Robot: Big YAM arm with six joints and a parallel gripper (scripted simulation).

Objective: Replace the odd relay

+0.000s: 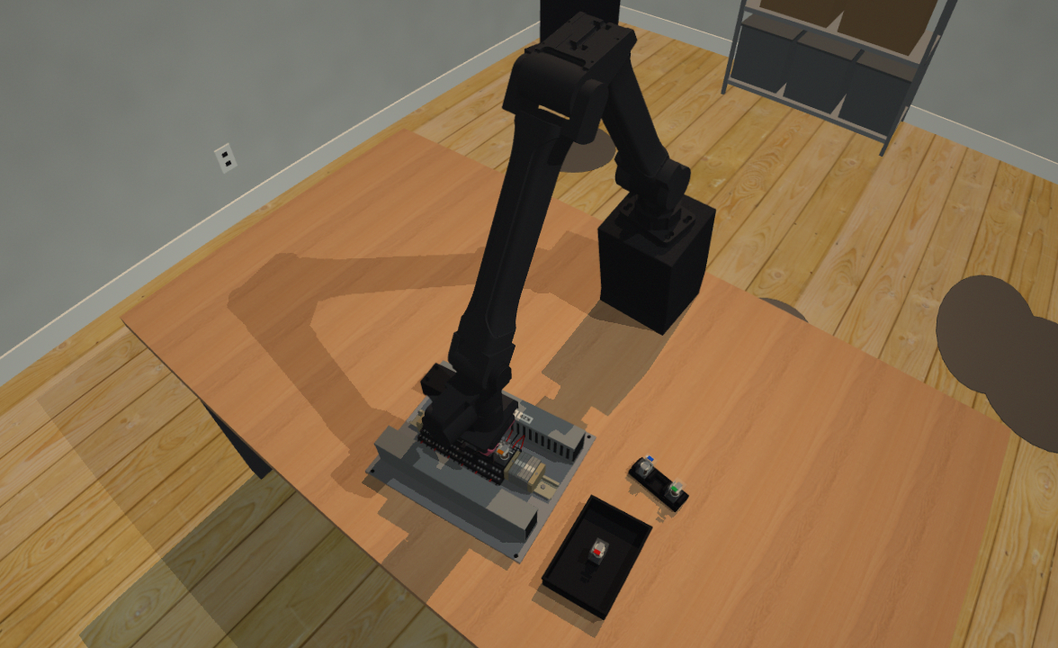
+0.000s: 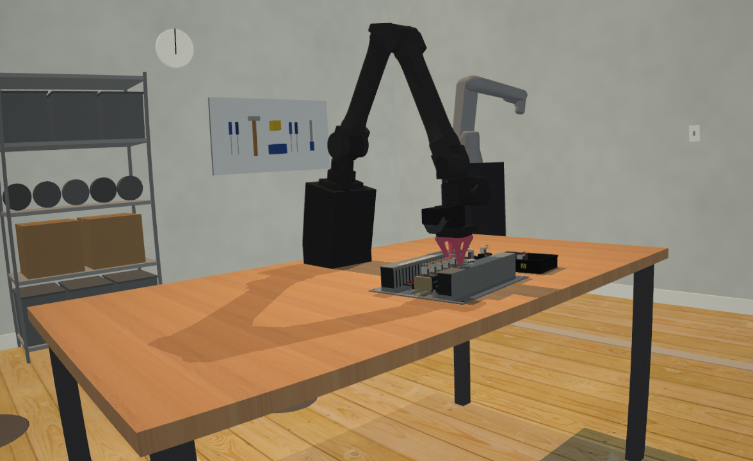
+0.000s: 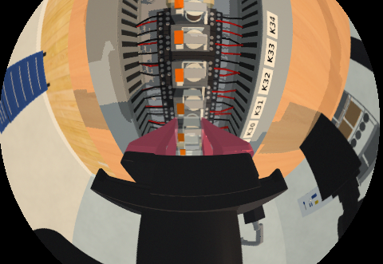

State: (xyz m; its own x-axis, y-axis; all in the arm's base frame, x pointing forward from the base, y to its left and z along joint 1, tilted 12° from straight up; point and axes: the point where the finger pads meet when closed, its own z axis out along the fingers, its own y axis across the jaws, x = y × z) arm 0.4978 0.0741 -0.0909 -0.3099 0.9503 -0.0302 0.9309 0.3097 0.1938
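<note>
The grey relay panel lies 5 cm below my hand, 2 cm to the right of it and 1 cm ahead of it. Also, from my hand: blue-button relay (20 cm to the left, 18 cm behind, 3 cm below); black tray (25 cm to the left, 4 cm below, 1 cm behind); black spare holder (23 cm to the left, 18 cm behind, 5 cm below).
</note>
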